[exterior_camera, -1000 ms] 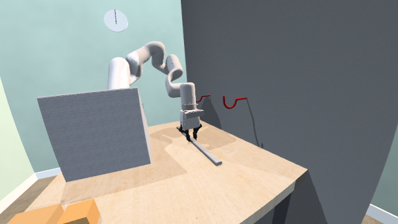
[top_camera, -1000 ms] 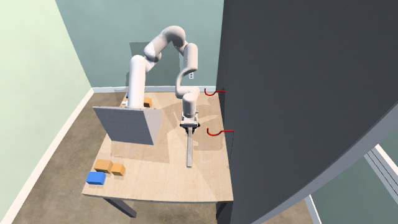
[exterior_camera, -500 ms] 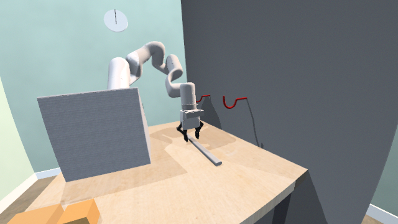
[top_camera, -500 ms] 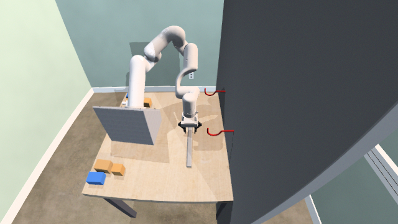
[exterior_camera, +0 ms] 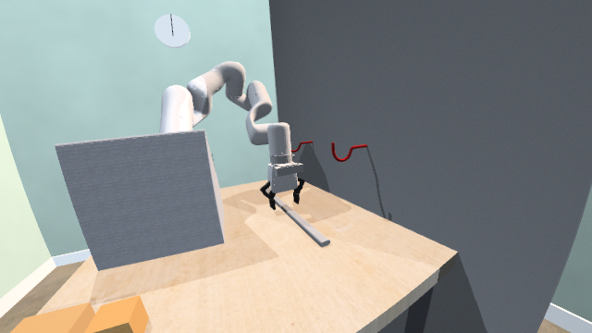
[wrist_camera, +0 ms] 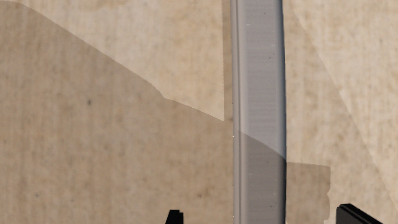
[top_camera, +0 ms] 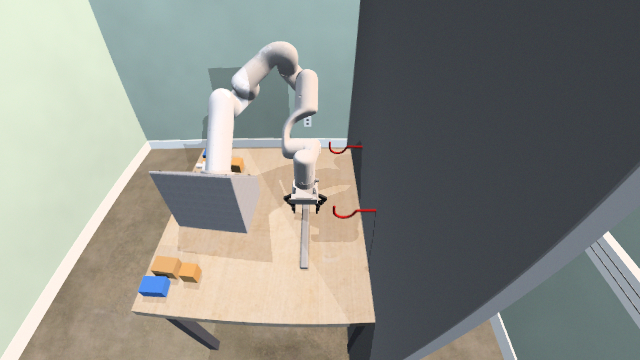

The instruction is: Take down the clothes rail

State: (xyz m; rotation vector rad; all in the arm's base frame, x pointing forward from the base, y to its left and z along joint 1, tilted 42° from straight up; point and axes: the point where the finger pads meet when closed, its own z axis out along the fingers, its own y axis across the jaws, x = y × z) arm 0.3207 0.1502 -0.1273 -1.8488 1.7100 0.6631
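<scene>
My hand is 20 mm above the grey clothes rail. Round my hand: orange block (370 mm behind, 250 mm to the left); blue block (490 mm behind, 400 mm to the right).
</scene>
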